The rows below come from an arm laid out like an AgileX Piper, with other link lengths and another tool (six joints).
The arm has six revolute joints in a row. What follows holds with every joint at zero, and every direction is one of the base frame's. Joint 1 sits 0.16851 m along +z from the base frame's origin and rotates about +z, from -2.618 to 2.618 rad. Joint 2 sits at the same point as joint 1 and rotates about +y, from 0 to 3.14 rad. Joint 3 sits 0.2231 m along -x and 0.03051 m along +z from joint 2 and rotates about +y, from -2.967 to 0 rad. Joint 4 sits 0.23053 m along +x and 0.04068 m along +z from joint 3 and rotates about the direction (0.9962, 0, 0.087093), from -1.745 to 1.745 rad. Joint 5 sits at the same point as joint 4 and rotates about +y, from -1.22 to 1.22 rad. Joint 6 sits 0.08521 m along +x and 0.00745 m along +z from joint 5 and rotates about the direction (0.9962, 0, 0.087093), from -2.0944 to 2.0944 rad. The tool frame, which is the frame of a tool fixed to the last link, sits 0.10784 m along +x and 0.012 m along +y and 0.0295 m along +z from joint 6; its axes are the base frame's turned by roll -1.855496, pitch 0.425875 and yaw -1.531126 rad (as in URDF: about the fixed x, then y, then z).
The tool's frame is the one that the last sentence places.
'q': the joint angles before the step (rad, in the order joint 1, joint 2, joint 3, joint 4, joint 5, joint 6). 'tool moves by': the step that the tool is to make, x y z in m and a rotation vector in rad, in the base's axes. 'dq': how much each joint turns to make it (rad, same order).
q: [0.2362, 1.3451, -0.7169, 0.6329, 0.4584, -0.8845]
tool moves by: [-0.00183, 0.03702, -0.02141, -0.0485, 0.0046, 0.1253]
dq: [0.1337, 0.1296, -0.0474, -0.0069, -0.0698, -0.0285]
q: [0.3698, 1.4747, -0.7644, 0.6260, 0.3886, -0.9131]
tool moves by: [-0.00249, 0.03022, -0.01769, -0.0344, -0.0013, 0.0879]
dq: [0.1030, 0.1098, -0.0493, -0.0104, -0.0570, -0.0062]
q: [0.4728, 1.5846, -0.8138, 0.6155, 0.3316, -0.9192]
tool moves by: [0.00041, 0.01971, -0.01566, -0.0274, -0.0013, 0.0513]
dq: [0.0619, 0.0934, -0.0470, -0.0122, -0.0418, 0.0004]
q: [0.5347, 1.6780, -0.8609, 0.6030, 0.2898, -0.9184]
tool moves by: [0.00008, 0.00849, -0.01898, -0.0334, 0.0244, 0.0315]
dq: [0.0240, 0.0849, -0.0395, -0.0180, -0.0090, 0.0013]
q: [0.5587, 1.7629, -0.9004, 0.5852, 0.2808, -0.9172]
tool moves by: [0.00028, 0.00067, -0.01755, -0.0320, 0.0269, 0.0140]
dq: [0.0034, 0.0654, -0.0240, -0.0185, -0.0023, 0.0021]
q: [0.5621, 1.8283, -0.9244, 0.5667, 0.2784, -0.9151]
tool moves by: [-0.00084, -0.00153, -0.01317, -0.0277, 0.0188, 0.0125]
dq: [0.0000, 0.0435, -0.0121, -0.0215, -0.0014, 0.0033]
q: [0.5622, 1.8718, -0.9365, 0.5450, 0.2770, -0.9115]
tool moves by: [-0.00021, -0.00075, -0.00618, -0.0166, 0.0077, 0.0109]
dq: [0.0001, 0.0218, -0.0095, -0.0214, 0.0025, 0.0069]
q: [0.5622, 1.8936, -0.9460, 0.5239, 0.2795, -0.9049]
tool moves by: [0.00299, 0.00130, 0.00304, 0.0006, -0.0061, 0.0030]
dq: [-0.0013, -0.0002, -0.0152, -0.0196, 0.0090, 0.0152]
